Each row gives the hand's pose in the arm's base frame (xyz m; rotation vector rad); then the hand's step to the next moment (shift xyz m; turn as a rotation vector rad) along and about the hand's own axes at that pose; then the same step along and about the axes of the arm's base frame.
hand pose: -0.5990 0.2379 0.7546 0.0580 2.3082 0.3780
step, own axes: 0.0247 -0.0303 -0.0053 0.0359 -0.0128 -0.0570
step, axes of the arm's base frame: -0.0187 -0.0264 -0.0226 -0.0648 -0.0210 0.0082
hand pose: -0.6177 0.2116 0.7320 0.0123 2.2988 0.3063
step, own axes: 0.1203 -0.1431 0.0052 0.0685 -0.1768 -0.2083
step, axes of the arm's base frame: -0.0655 -0.1251 -0.1227 -0.1826 -0.2094 0.0464
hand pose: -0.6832 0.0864 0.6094 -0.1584 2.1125 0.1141
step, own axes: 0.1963 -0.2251 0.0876 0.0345 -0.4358 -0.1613
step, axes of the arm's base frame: 0.0086 -0.2227 -0.2173 -0.0843 -0.4559 0.0464
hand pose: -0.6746 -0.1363 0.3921 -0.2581 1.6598 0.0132
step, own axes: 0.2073 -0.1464 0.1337 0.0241 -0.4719 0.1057
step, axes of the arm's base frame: 0.1398 -0.1543 -0.1973 0.1848 -0.4463 0.0328
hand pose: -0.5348 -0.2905 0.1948 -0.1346 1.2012 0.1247
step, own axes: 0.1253 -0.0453 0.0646 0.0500 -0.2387 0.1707
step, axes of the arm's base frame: 0.1116 -0.0305 -0.0924 0.2147 -0.2049 0.0229
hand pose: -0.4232 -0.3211 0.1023 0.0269 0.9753 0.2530
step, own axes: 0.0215 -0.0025 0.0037 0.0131 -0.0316 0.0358
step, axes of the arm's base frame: 0.0150 0.0027 -0.0158 0.0427 -0.0245 0.0052
